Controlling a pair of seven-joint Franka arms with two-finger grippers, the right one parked.
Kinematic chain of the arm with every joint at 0, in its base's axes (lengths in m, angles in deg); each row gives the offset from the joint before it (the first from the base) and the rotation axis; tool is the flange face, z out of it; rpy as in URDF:
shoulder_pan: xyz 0 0 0.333 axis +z
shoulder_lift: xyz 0 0 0 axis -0.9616 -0.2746 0
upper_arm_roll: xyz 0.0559 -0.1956 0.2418 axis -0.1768 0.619 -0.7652
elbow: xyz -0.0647 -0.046 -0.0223 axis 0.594 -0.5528 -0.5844
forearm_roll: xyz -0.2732 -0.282 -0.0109 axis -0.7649 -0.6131 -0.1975
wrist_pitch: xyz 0 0 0 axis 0.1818 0.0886 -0.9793
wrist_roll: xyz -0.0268 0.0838 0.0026 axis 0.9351 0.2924 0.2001
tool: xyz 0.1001 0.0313 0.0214 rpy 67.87 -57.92 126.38
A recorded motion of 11 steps. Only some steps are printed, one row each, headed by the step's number.
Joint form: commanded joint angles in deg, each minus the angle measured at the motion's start. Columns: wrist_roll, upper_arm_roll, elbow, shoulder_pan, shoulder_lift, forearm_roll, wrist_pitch.
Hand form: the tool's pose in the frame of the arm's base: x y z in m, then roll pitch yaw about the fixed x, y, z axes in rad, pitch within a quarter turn. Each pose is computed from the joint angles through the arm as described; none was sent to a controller.
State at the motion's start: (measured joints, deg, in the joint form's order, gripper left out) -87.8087 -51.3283 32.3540 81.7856 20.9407 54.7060 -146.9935
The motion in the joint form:
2: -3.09 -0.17 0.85 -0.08 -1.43 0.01 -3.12
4: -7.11 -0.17 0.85 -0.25 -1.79 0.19 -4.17
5: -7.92 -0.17 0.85 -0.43 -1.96 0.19 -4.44
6: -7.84 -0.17 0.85 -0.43 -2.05 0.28 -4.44
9: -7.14 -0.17 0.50 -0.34 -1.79 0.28 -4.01
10: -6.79 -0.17 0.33 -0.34 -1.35 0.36 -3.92
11: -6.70 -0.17 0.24 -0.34 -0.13 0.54 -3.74
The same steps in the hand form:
2: 0.5725 -0.0571 0.2532 -3.0929 0.1455 0.4316
4: 0.5739 -0.0590 0.2510 -3.0899 0.1316 0.4968
5: 0.5741 -0.0609 0.2497 -3.0899 0.1299 0.5078
6: 0.5739 -0.0609 0.2488 -3.0886 0.1308 0.5054
9: 0.5757 -0.0599 0.2532 -3.0908 0.1281 0.4949
10: 0.5771 -0.0597 0.2585 -3.0942 0.1194 0.4876
11: 0.5787 -0.0594 0.2710 -3.0992 0.0994 0.4832

